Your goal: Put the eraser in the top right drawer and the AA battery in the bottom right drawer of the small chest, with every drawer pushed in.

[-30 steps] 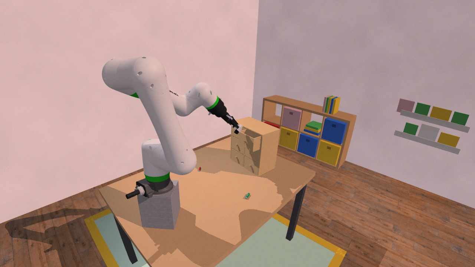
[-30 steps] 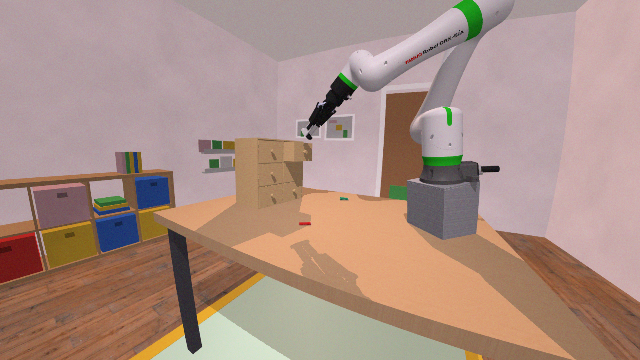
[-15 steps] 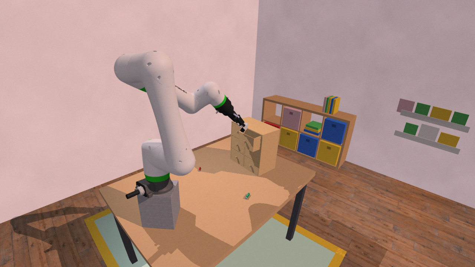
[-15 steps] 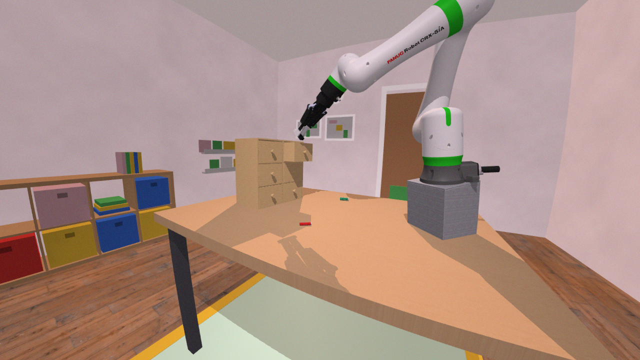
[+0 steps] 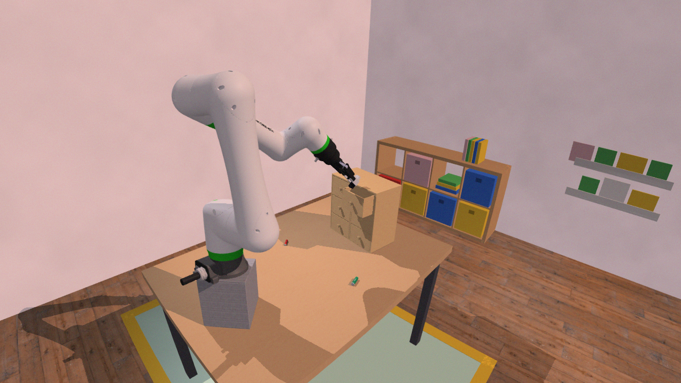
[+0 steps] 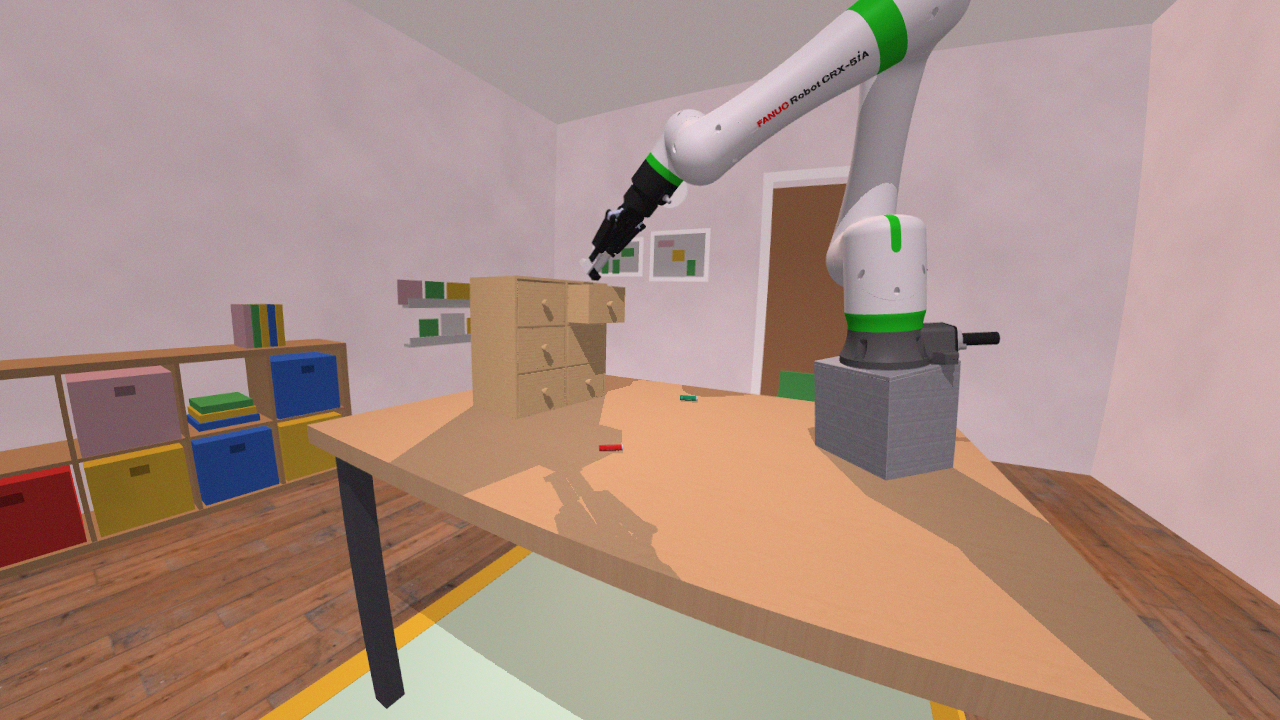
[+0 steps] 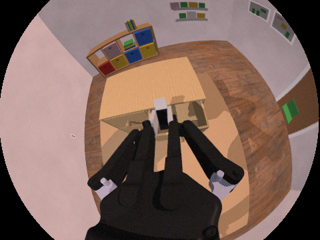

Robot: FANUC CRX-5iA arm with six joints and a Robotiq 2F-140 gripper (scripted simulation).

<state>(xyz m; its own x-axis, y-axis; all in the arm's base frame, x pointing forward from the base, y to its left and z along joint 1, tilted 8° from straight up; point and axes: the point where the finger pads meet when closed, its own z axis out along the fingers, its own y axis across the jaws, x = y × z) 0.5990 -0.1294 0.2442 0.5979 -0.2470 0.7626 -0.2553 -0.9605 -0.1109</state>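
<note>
My gripper is now 20 mm short of the eraser, 10 mm to the left of it and 10 mm above it. Round my hand: green AA battery 210 mm behind, 180 mm to the right, 360 mm below; red object 170 mm behind, 260 mm to the left, 360 mm below.
</note>
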